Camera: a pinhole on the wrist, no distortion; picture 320 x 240 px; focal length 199.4 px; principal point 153.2 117.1 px. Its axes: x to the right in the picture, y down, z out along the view. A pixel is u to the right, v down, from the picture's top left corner.
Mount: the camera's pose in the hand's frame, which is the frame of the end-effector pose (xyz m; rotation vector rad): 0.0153 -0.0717 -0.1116 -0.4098 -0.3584 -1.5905
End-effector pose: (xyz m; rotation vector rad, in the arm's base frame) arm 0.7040 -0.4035 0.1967 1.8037 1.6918 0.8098
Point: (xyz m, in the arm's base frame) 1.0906 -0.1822 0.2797
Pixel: 78.8 196.5
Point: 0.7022 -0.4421 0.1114
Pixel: 247.9 33.3
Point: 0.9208 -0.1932 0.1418
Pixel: 149.6 217.9
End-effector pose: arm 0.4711 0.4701 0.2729 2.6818 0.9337 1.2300
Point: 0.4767 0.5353 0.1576
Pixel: 277.2 51.2
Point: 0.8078 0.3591 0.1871
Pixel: 114.8 121.4
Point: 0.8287 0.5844 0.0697
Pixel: 212.0 145.5
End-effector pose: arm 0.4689 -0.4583 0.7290 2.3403 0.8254 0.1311
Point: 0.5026 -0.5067 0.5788
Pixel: 234.0 111.8
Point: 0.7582 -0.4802 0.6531
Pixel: 121.6 232.7
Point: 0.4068 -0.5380 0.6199
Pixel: 243.0 13.6
